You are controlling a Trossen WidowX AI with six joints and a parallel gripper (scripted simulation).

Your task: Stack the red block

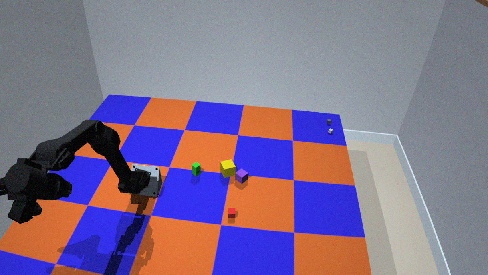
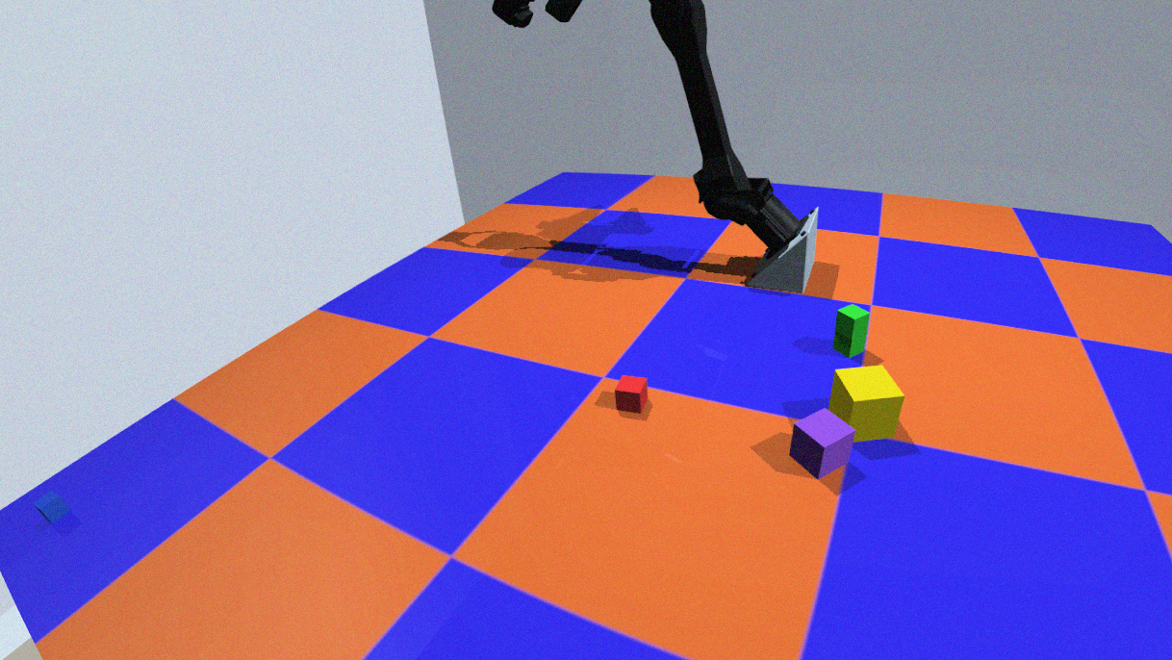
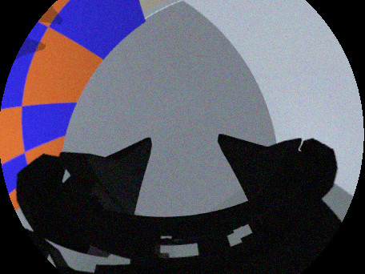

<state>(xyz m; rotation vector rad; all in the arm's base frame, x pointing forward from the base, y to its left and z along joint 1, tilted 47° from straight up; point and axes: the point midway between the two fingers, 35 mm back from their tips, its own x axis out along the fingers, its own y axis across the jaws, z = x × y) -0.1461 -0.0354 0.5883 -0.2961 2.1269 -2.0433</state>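
Right now the small red block is 51 cm ahead of my gripper tip, 41 cm to the left of it and 43 cm below it. From my gripper tip the other things lie so: yellow cube: 44 cm ahead, 62 cm to the left, 41 cm below; then small blue block: 97 cm ahead, 3 cm to the right, 43 cm below; then purple cube: 50 cm ahead, 60 cm to the left, 42 cm below.
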